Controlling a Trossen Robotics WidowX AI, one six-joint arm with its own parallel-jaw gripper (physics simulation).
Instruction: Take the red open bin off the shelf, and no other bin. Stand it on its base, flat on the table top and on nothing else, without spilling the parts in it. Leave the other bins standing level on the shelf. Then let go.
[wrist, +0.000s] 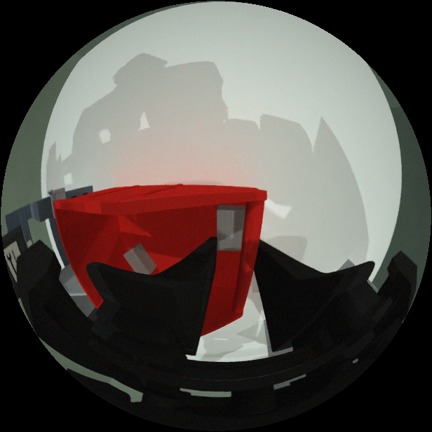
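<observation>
The red open bin (185, 196) fills the lower middle and left of the wrist view. Its hollow inner side is turned toward the camera, and its long straight edge lies across the pale table top (310, 65). My gripper (234, 243) is shut on a wall of the red bin, at its right side; the left black finger hides part of the inside. A grey block (231, 227) shows against the red near the fingertips, and a tilted grey piece (139, 259) shows farther left. Whether the base touches the table top cannot be told. The shelf cannot be made out clearly.
A blue-grey structure (38, 208) stands at the far left, behind the bin. A dark item with a pale label (12, 255) is below it at the left edge. Grey shadows of the arm and bin spread over the table top. Beyond the table's edges is dark green floor.
</observation>
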